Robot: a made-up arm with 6 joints.
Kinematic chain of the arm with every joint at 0, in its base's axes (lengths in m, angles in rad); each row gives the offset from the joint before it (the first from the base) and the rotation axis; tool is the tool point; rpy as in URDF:
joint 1: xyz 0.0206 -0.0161 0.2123 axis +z
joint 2: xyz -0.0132 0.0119 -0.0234 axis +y
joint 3: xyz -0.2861 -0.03 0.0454 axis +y
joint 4: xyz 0.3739 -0.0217 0.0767 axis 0.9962 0 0.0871
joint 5: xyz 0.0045 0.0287 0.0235 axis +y
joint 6: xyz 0.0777 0.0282 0.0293 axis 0.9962 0 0.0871
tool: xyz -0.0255 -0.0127 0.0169 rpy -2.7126 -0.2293 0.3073
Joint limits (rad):
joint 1: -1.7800..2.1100
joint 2: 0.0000..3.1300
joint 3: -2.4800..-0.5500
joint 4: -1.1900..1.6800
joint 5: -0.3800..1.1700
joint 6: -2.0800..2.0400
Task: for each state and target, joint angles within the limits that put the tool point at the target. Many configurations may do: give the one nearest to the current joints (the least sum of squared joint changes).
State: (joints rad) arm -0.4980 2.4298 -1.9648 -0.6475 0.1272 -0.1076
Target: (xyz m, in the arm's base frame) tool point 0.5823 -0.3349 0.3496
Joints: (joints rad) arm -0.5682 2.2235 -1.9106 -0.6662 0.1009 -0.1035
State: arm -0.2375 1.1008 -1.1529 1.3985 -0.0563 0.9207
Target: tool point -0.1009 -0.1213 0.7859
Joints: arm 0.0602 0.4757 -1.4969 1.4831 -0.2398 0.8465
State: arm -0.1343 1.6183 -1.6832 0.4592 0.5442 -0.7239
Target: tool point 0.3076 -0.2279 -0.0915
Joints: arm -0.6388 2.3684 -0.7967 0.4561 0.6195 -0.6775
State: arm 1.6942 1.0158 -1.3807 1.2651 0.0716 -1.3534
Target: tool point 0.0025 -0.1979 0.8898
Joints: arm 1.2230 0.7804 -1.9619 1.0459 0.2098 -1.4063
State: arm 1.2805 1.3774 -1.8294 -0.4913 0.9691 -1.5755
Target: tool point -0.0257 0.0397 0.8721
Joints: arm 1.7588 1.0482 -2.0615 -0.3254 0.7891 -1.6160
